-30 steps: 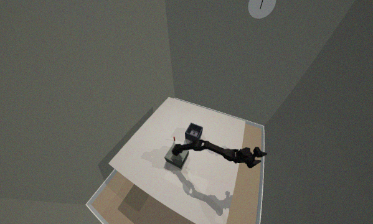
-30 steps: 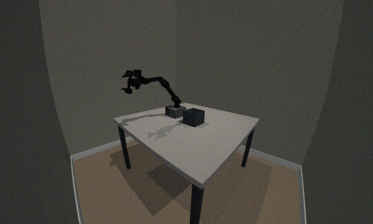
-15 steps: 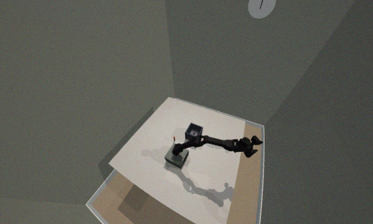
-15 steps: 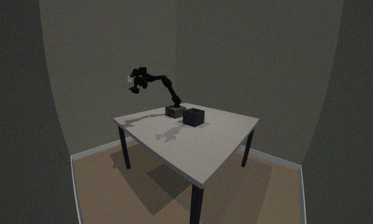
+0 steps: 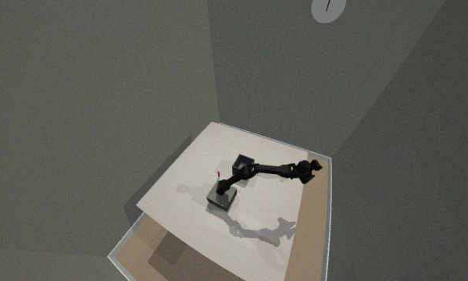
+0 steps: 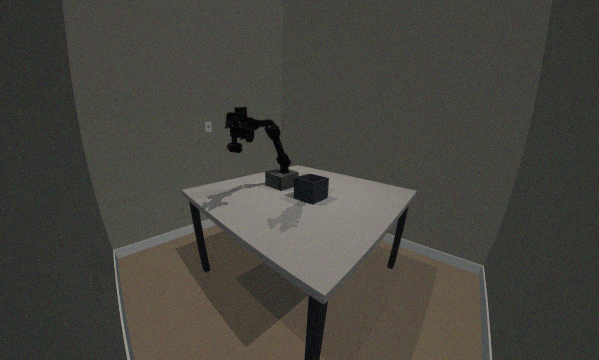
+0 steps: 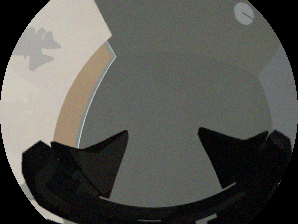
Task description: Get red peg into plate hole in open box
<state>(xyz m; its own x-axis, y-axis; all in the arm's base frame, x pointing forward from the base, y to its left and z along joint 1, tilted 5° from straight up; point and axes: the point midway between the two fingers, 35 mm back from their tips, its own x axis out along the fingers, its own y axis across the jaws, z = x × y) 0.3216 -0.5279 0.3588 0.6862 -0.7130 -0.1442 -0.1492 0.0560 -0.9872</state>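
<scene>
My gripper tip is now 710 mm to the right of the red peg, 370 mm above it and 230 mm past it.
</scene>
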